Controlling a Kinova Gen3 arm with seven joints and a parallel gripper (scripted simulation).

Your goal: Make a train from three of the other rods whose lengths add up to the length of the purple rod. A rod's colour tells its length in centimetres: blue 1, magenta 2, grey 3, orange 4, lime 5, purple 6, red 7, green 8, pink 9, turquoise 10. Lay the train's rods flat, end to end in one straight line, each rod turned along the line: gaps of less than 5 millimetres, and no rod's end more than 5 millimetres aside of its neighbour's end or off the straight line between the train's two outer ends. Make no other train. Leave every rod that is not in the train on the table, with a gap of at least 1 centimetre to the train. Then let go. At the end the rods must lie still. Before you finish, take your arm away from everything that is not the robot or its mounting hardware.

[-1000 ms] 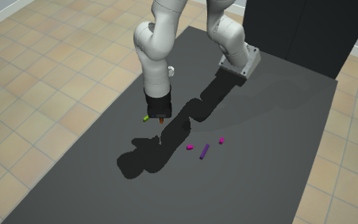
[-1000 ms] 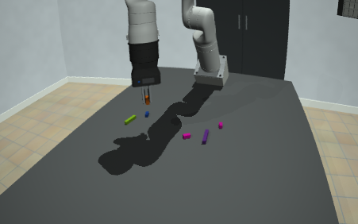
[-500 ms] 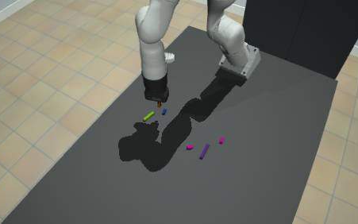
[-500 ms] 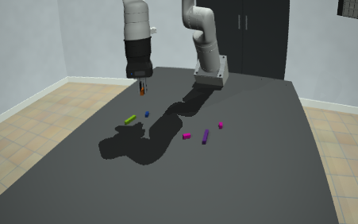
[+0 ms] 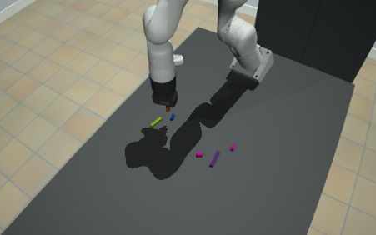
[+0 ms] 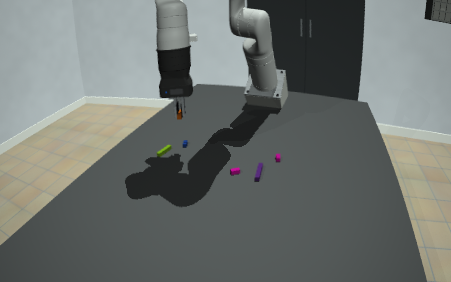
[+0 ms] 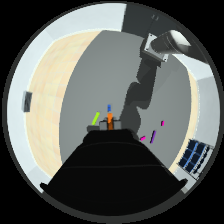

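The lime rod is 110 mm below my hand, 50 mm to the right of it and 30 mm ahead of it. From my hand the other things lie so: orange rod: 10 mm below; purple rod: 210 mm to the left, 110 mm below, 10 mm ahead.
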